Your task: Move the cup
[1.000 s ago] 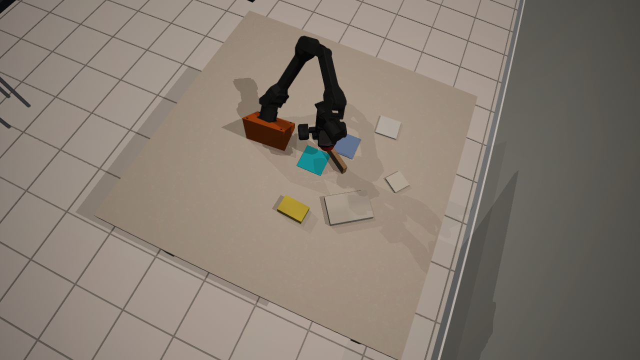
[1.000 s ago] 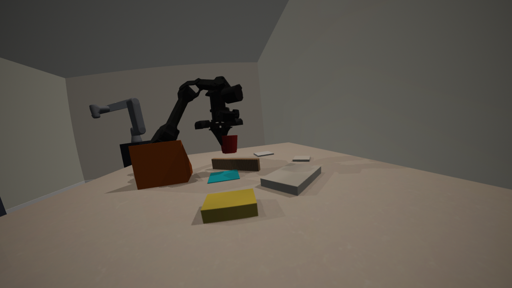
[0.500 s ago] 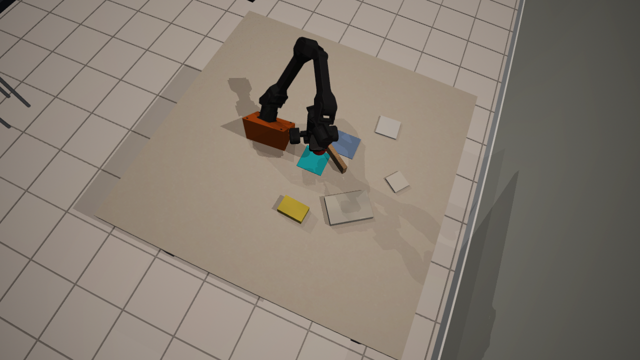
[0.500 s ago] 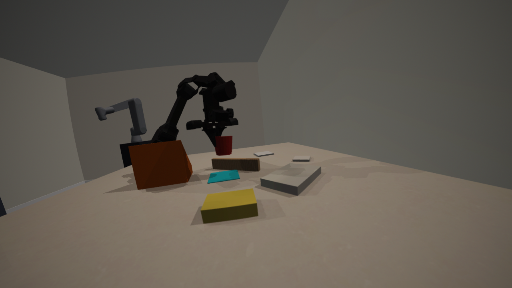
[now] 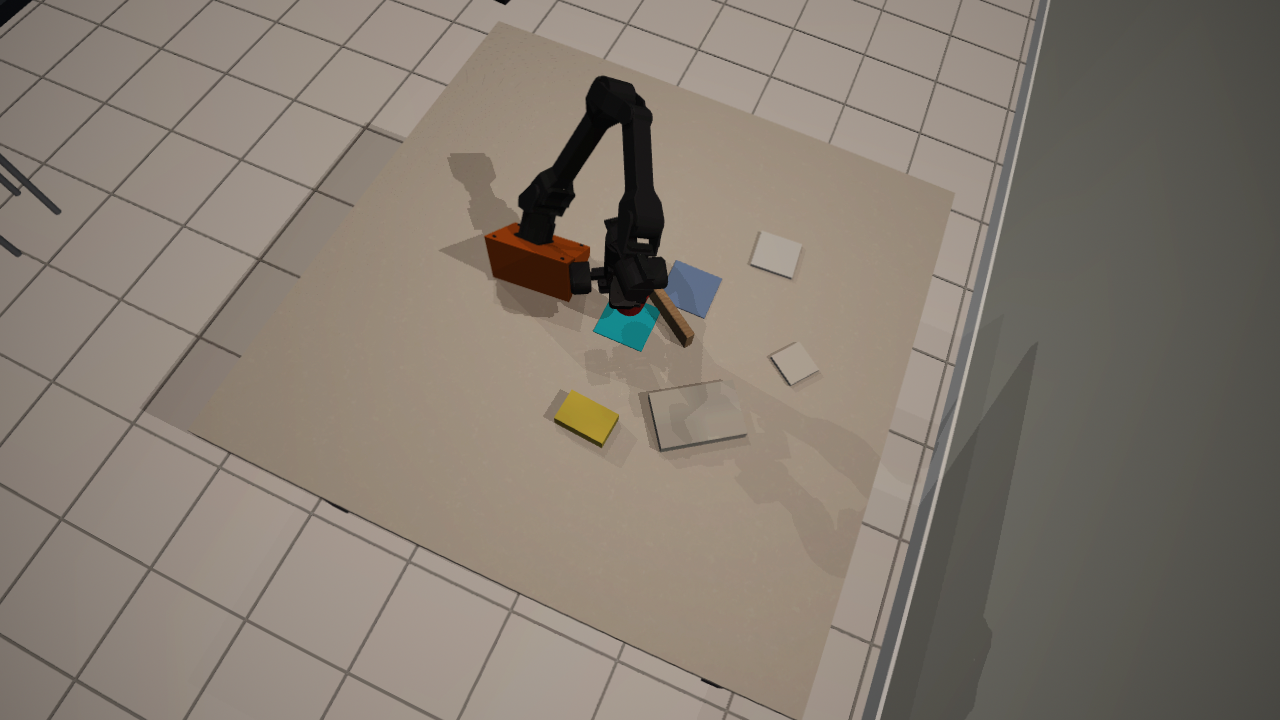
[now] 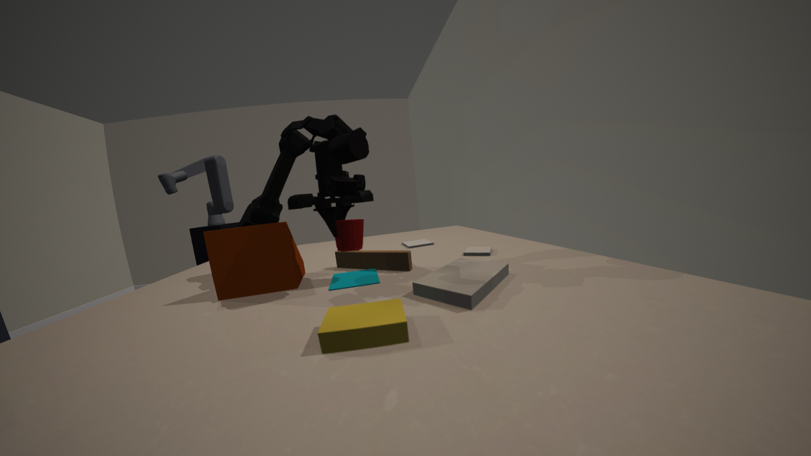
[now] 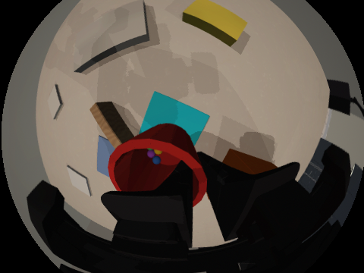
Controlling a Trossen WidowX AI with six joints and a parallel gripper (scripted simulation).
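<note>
Right now my gripper tip is 120 mm above the teal pad, 20 mm to the right of it and 20 mm short of it. From my gripper tip the other things lie so: wooden bar 100 mm below, 90 mm to the left, 60 mm ahead; then red cup 20 mm to the left, 20 mm ahead; then blue-grey pad 160 mm to the left, 120 mm below, 100 mm ahead.
</note>
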